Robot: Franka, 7 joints.
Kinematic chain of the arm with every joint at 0, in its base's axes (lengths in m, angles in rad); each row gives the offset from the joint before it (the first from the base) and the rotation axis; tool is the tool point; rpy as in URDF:
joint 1: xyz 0 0 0.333 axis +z
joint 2: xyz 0 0 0 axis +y
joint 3: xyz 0 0 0.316 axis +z
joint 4: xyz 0.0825 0 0 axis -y
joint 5: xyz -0.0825 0 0.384 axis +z
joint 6: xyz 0 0 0 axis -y
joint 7: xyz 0.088 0 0 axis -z
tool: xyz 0 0 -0.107 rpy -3.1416 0 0
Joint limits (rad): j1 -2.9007..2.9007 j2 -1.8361..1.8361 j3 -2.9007..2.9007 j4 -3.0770..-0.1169 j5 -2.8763..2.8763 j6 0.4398..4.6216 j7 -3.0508..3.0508
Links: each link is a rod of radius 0.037 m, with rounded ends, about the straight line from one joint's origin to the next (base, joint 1, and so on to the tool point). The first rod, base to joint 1, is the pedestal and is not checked.
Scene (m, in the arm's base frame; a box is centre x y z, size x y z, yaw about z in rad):
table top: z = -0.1
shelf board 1: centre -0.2 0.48 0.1 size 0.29 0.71 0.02 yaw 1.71
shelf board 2: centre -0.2 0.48 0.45 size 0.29 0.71 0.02 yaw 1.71
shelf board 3: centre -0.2 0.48 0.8 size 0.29 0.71 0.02 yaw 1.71
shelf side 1: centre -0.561 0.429 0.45 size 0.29 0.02 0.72 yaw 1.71
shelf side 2: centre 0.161 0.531 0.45 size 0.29 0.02 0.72 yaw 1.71
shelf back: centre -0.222 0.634 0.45 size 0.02 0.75 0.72 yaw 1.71
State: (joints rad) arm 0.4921 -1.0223 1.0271 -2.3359 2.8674 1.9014 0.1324
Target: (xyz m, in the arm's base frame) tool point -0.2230 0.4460 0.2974
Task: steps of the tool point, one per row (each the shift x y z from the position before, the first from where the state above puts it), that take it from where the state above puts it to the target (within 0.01 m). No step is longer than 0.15 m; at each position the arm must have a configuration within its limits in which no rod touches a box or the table.
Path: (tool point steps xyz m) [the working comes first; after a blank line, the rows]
Joints at the target: 0.4301 -1.0501 1.6012 -2.5099 2.7891 1.9265 0.1324
Straight joint move there: touches shelf board 2.

1: -0.0030 -0.0773 0.0011
2: 0.0111 -0.0833 0.0036
3: 0.0256 -0.0795 -0.0047
4: -0.0289 0.0400 -0.1047
5: -0.0250 -0.0039 -0.1072
6: -0.0078 -0.0356 -0.0930
7: -0.0279 0.0421 -0.0077
8: -0.0168 0.0538 -0.0044
9: -0.0025 0.0630 0.0018
10: 0.0153 0.0684 0.0103

